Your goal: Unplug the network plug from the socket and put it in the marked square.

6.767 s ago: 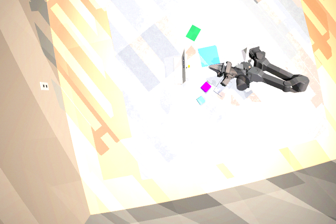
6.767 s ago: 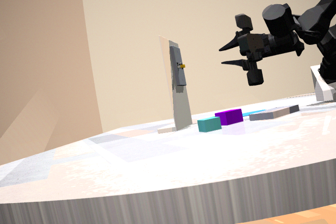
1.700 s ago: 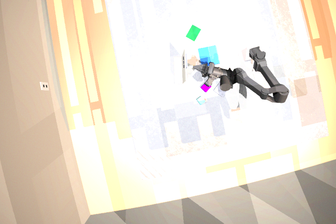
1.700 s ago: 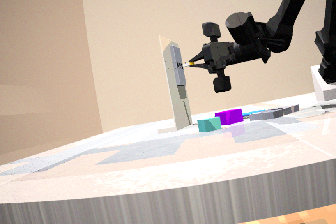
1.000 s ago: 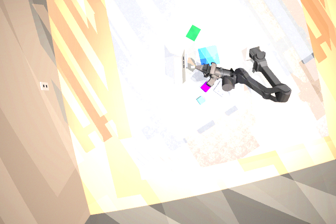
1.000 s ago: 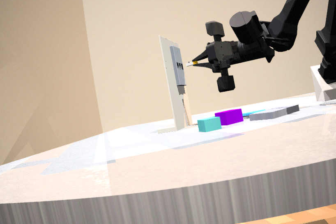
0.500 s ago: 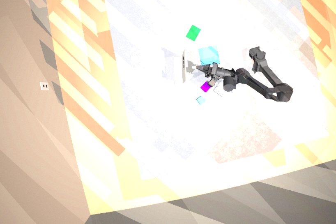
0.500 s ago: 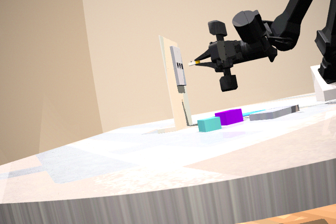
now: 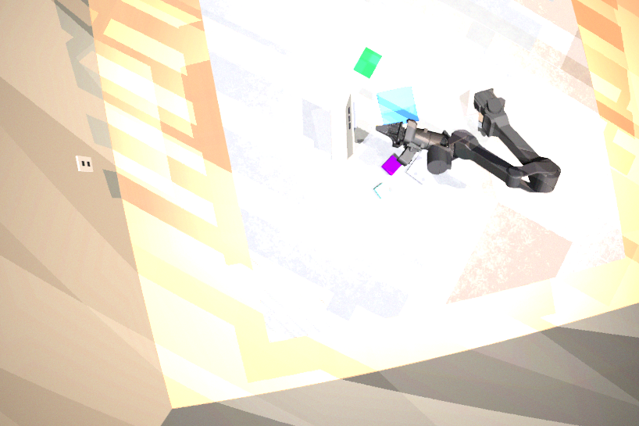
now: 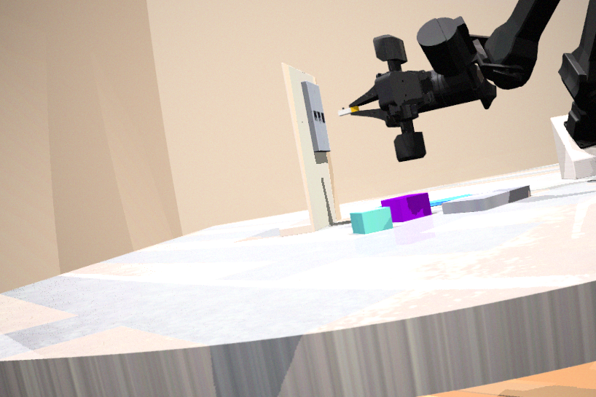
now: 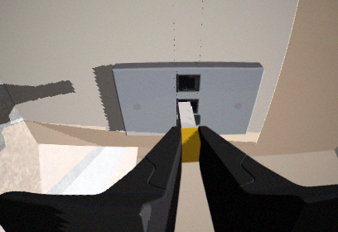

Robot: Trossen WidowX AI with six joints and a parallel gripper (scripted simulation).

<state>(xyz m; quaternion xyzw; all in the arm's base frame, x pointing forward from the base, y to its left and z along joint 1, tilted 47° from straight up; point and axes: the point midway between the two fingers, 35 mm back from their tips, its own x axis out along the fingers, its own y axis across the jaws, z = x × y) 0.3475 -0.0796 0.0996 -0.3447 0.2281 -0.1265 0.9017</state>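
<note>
My gripper tip is now 17 cm above the blue marked square, 12 cm past it and 6 cm to the left of it. Round my gripper tip: purple block 16 cm below, 12 cm to the left, 4 cm behind; then upright panel 7 cm ahead, 6 cm below, 4 cm to the right; then network plug right at my gripper tip.
</note>
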